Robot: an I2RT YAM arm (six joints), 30 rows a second.
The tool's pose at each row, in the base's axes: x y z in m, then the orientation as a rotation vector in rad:
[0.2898, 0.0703, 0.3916, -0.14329, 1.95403, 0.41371]
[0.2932, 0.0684, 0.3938, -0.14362, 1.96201, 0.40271]
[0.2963, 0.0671, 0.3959, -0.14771, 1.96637, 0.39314]
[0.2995, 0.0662, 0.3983, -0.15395, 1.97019, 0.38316]
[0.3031, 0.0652, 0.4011, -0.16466, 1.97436, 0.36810]
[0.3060, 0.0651, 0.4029, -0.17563, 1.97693, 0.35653]
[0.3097, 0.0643, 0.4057, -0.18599, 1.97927, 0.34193]
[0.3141, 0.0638, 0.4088, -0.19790, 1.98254, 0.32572]
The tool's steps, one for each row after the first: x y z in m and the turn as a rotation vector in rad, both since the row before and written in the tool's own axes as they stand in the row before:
[-0.0036, -0.0023, 0.0015, 0.00839, 0.00720, -0.00418]
[-0.0033, -0.0016, 0.0015, 0.00530, 0.00446, -0.00663]
[-0.0036, -0.0012, 0.0016, 0.00455, 0.00433, -0.00837]
[-0.0041, -0.0014, 0.0017, 0.00612, 0.00528, -0.01374]
[-0.0029, -0.0006, 0.0018, 0.00340, 0.00398, -0.01252]
[-0.0041, -0.0013, 0.0018, 0.00578, 0.00363, -0.01353]
[-0.0047, -0.0012, 0.0024, 0.00627, 0.00486, -0.01517]

